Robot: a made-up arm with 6 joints. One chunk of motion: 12 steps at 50 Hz.
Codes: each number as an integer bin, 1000 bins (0 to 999) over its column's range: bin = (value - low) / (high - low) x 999, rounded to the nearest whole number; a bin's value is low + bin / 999 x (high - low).
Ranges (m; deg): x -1.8..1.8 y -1.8..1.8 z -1.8..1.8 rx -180..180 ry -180..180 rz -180..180
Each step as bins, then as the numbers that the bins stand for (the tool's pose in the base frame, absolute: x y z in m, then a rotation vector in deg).
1 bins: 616 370 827 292 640 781
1 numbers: 0.4198 -0.4667 1.1802 -74.77 50.63 101.44
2 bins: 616 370 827 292 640 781
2 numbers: 0.4198 -0.4667 1.1802 -74.77 50.63 101.44
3 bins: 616 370 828 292 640 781
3 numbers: 0.4198 -0.4667 1.1838 -74.77 50.63 101.44
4 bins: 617 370 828 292 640 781
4 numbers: 0.4234 -0.4667 1.1838 -74.77 50.63 101.44
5 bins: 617 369 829 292 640 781
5 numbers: 0.4234 -0.4703 1.1874 -74.77 50.63 101.44
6 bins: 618 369 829 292 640 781
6 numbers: 0.4270 -0.4703 1.1874 -74.77 50.63 101.44
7 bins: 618 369 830 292 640 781
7 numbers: 0.4270 -0.4703 1.1910 -74.77 50.63 101.44
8 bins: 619 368 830 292 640 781
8 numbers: 0.4306 -0.4739 1.1910 -74.77 50.63 101.44
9 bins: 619 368 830 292 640 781
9 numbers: 0.4306 -0.4739 1.1910 -74.77 50.63 101.44
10 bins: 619 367 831 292 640 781
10 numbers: 0.4306 -0.4775 1.1946 -74.77 50.63 101.44
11 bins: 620 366 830 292 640 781
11 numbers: 0.4342 -0.4811 1.1910 -74.77 50.63 101.44
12 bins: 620 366 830 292 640 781
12 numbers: 0.4342 -0.4811 1.1910 -74.77 50.63 101.44
